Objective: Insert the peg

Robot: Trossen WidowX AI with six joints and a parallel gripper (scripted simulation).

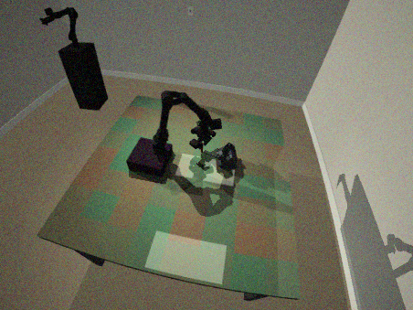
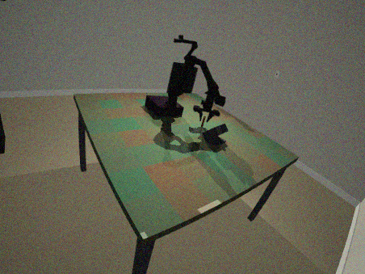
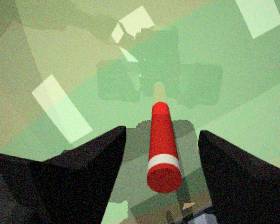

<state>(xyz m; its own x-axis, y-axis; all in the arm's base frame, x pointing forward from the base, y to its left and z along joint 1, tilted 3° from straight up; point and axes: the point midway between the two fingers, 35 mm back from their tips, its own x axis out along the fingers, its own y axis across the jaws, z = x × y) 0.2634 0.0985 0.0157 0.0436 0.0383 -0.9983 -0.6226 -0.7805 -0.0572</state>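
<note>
Now: the red round peg 20 mm above my gripper tip. Round my gripper tip: grey-blue sloped panel (160 mm ahead, 60 mm to the right, 10 mm above).
</note>
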